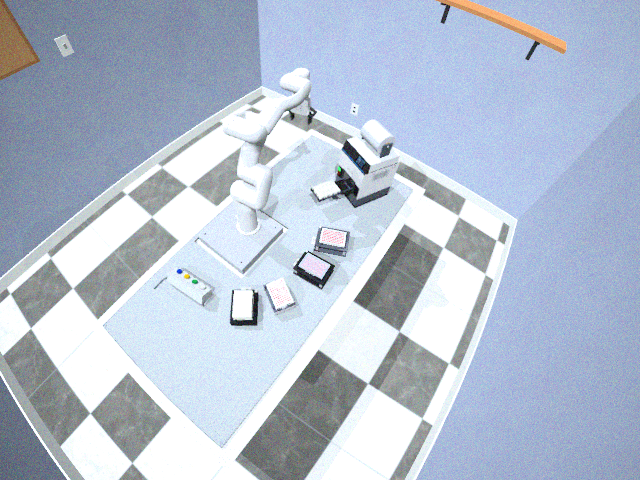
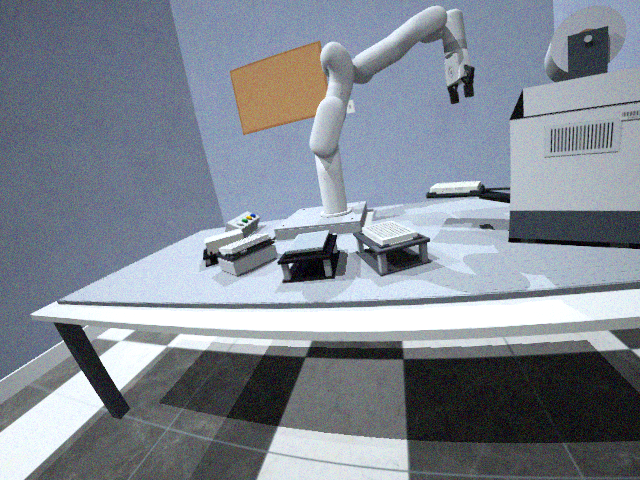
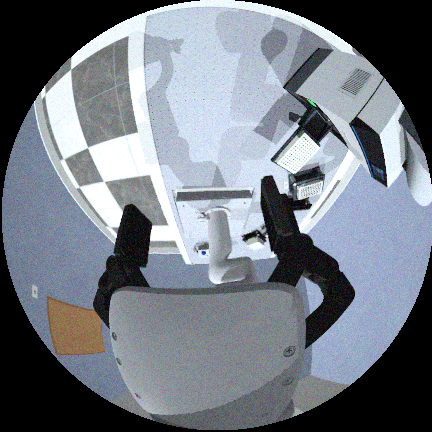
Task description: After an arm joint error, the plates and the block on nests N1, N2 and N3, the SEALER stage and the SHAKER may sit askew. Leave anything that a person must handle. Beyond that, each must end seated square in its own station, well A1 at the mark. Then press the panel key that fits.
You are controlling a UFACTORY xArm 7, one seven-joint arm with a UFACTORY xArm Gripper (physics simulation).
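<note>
My gripper (image 1: 301, 118) (image 2: 462, 98) (image 3: 195, 201) is open and empty, high above the table's far end. A white plate (image 1: 325, 190) (image 2: 455, 187) (image 3: 298, 152) lies on the extended stage of the sealer (image 1: 379, 178) (image 2: 573, 180) (image 3: 332, 82). A red-dotted plate (image 1: 332, 237) (image 2: 390, 232) sits on a grey four-legged stand. A pinkish plate (image 1: 315, 266) (image 2: 310, 241) looks tilted on a black stand. Another red-dotted plate (image 1: 279, 294) (image 2: 247, 244) looks tilted on a pale block-like base. A white-topped piece (image 1: 244, 303) (image 2: 222, 240) sits in a black holder. Station labels and A1 marks are unreadable.
The key panel (image 1: 190, 285) (image 2: 242, 222) has blue, yellow, green and white keys, beside the arm's base plate (image 1: 227, 242) (image 2: 294, 222). The tall sealer stands at the table's far end. An orange rail (image 1: 501, 19) is on the wall.
</note>
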